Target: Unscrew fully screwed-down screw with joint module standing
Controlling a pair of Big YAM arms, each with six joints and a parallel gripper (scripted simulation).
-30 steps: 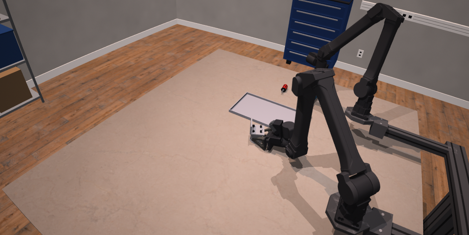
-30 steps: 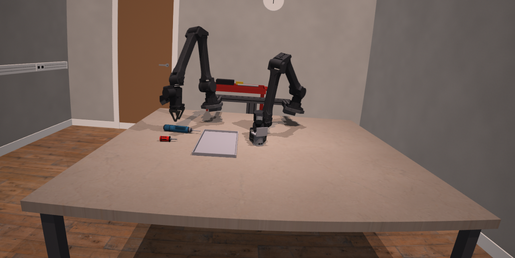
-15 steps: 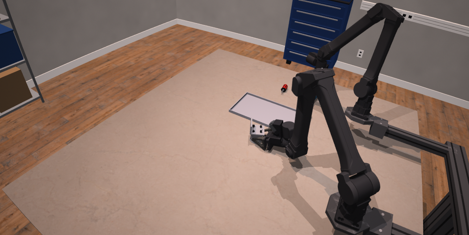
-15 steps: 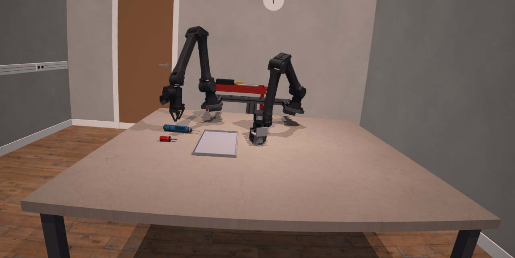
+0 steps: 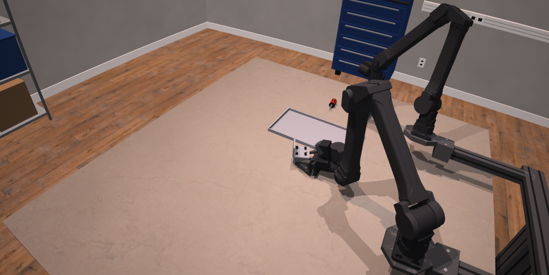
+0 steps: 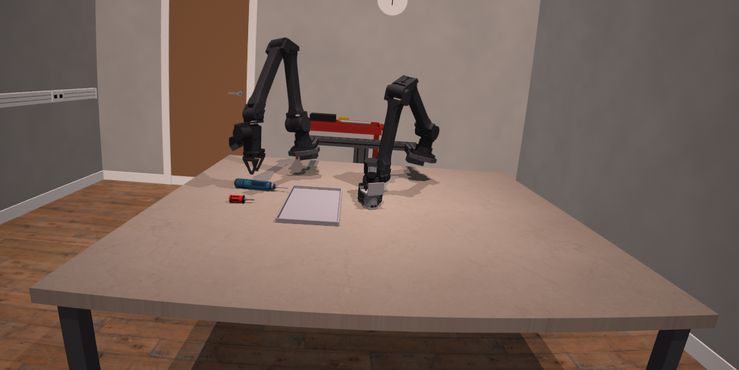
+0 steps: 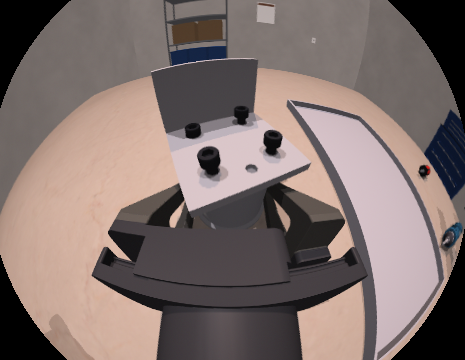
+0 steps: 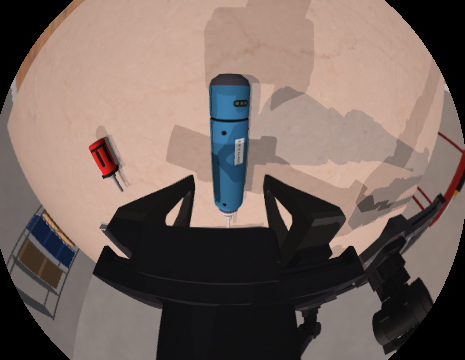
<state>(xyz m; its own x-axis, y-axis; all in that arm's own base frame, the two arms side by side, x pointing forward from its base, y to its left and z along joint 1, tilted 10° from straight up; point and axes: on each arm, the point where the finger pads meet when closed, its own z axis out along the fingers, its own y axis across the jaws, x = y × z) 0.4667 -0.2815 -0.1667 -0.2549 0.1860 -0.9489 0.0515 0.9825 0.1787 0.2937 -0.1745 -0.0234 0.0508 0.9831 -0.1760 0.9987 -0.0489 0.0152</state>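
The joint module lies 10 mm above my left hand. The rest, counted from my left hand: flat grey tray: 230 mm to the right, 20 mm below; then red-handled screwdriver: 510 mm to the right, 10 mm below; then grey l-shaped bracket: 50 mm above.
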